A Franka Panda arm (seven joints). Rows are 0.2 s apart.
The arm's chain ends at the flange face. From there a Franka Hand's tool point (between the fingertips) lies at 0.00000 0.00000 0.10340 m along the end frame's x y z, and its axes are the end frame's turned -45 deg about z.
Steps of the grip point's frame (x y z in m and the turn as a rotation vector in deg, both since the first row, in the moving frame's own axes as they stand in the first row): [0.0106 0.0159 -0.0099 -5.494 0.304 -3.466]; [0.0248 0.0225 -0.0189 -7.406 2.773 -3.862]
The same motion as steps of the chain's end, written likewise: [0.0112 -0.0026 -0.0094 -3.670 4.100 -3.466]; [0.0203 -0.0071 -0.0179 -3.276 7.198 -3.862]
